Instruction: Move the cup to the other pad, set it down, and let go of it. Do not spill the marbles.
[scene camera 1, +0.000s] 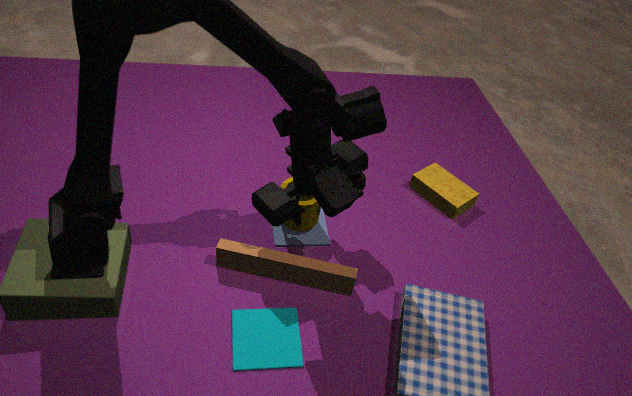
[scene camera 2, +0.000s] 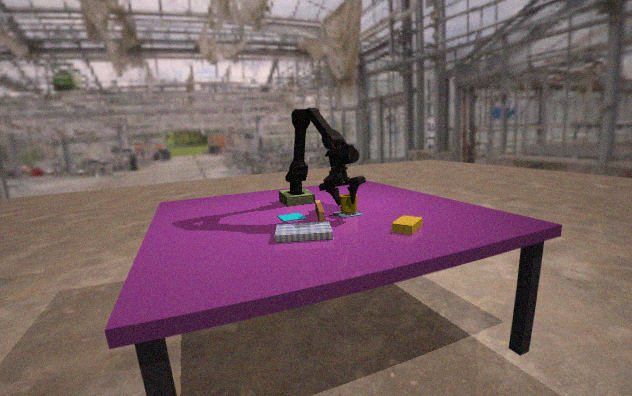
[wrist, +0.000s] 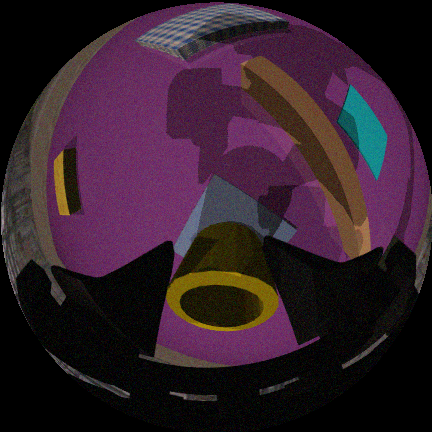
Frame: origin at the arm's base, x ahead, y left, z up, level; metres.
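Seen in the pictures: gripper, fingertip midpoint: (scene camera 1: 313, 213) (scene camera 2: 346, 204) (wrist: 218, 245); arm's base, link origin: (scene camera 1: 79, 260) (scene camera 2: 296, 193).
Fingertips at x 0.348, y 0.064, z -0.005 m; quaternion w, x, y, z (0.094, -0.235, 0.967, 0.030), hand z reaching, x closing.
Observation:
Offsets run from my fingertips to a thing's top centre. "spot": to the spot under its first point.
A yellow cup {0.017 m back, 0.023 m left, 0.034 m up} (scene camera 1: 302, 222) (scene camera 2: 349, 205) (wrist: 225, 255) stands upright on the grey-blue pad {0.015 m back, 0.016 m left, 0.040 m down} (scene camera 1: 320, 237) (scene camera 2: 338, 214) (wrist: 227, 200). My gripper (scene camera 1: 304, 212) (scene camera 2: 347, 202) (wrist: 218, 245) is shut on the cup, with one finger on each side of its wall. In the wrist view the cup's rim faces the camera; its inside is dark and I cannot make out marbles. The other pad, a flat teal square {spot: 0.107 m back, 0.205 m right, 0.040 m down} (scene camera 1: 265, 345) (scene camera 2: 291, 217) (wrist: 372, 135), lies apart, beyond a wooden bar, and bears nothing.
The wooden bar (scene camera 1: 285, 270) (scene camera 2: 320, 212) (wrist: 320, 130) lies between the two pads. A blue-and-white checked block {0.136 m ahead, 0.250 m right, 0.018 m down} (scene camera 1: 442, 340) (scene camera 2: 303, 231) (wrist: 215, 25) lies to one side of the teal pad. A yellow sponge {0.275 m ahead, 0.067 m left, 0.013 m down} (scene camera 1: 445, 190) (scene camera 2: 407, 224) (wrist: 61, 185) lies farther out. The arm stands on a green base (scene camera 1: 117, 250) (scene camera 2: 296, 198).

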